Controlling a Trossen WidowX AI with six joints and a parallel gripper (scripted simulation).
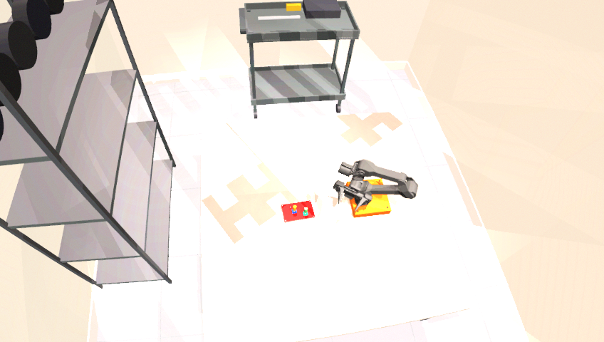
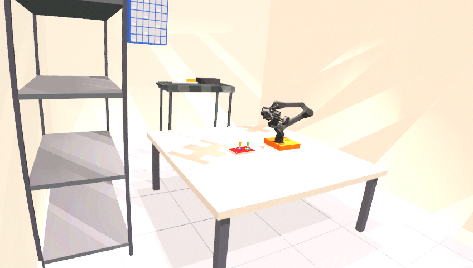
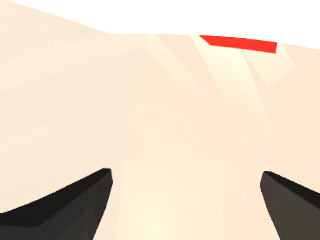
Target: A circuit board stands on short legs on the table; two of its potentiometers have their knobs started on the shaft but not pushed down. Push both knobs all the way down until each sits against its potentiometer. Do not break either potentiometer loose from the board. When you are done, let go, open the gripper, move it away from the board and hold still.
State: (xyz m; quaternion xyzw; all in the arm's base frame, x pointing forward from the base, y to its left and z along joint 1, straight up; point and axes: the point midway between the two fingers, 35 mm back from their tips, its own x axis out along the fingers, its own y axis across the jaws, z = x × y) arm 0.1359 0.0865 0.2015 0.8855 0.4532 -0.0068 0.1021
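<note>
Now: gripper tip 17 cm above the green knob, 15 cm short of it and 11 cm to the left of it. Round my gripper tip: orange knob 21 cm ahead, 18 cm below, 14 cm to the right.
</note>
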